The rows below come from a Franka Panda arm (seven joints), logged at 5 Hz.
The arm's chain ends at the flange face. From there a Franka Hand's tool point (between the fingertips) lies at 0.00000 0.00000 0.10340 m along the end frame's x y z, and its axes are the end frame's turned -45 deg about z.
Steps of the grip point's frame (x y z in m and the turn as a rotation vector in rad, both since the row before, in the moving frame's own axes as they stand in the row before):
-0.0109 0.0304 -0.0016 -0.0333 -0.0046 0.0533
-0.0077 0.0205 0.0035 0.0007 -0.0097 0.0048
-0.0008 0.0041 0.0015 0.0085 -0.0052 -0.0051
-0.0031 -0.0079 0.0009 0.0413 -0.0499 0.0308
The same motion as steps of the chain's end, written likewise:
0.0118 0.0264 -0.0015 -0.0268 0.0203 0.0533
0.0098 0.0193 0.0035 -0.0064 -0.0074 0.0048
0.0033 0.0037 0.0015 0.0023 -0.0097 -0.0051
-0.0011 -0.0039 0.0011 -0.0061 -0.0645 0.0308

